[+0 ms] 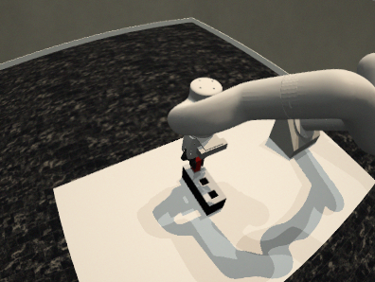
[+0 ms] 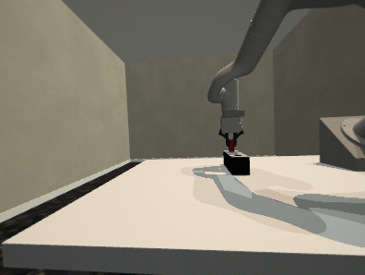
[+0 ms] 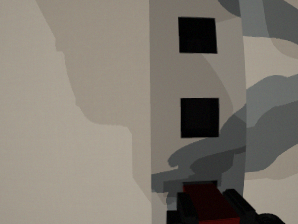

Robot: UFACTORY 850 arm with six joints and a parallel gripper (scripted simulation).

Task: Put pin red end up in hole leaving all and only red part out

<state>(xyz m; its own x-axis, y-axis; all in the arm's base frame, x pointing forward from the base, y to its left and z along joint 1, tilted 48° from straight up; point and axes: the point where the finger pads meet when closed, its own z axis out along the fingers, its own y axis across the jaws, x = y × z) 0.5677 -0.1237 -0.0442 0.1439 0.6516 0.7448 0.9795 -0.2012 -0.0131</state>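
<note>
Right now the pin is 1 cm below my hand. From my hand the other things lie so: black block 1 cm ahead, 6 cm to the left, 8 cm below.
</note>
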